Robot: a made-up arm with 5 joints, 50 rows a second.
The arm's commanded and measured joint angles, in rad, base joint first. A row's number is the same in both.
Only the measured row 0 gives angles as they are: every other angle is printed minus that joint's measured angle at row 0.
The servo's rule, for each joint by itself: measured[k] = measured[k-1] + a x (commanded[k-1-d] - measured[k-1]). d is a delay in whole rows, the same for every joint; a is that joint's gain. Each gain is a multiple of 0.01, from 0.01 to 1. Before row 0 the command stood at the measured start. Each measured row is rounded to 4 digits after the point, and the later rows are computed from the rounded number. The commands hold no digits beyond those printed.
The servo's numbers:
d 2
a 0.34 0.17 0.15 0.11 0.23
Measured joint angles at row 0:
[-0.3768 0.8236 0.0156 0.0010 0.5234]
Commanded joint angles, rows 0 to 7:
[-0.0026 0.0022 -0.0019 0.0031 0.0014]
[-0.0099 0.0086 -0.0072 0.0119 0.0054]
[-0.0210 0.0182 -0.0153 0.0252 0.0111]
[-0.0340 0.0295 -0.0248 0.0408 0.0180]
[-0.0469 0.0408 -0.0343 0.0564 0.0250]
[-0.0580 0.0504 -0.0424 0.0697 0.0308]
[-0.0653 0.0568 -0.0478 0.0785 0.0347]
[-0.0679 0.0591 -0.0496 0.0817 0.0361]
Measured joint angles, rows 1 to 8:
[0.0000 0.0000 0.0000 0.0000 0.0000]
[0.0000 0.0000 0.0000 0.0000 0.0000]
[-0.0009 0.0004 -0.0003 0.0003 0.0003]
[-0.0040 0.0018 -0.0013 0.0016 0.0015]
[-0.0098 0.0046 -0.0034 0.0042 0.0037]
[-0.0180 0.0088 -0.0066 0.0082 0.0070]
[-0.0278 0.0142 -0.0108 0.0135 0.0111]
[-0.0381 0.0204 -0.0155 0.0197 0.0156]

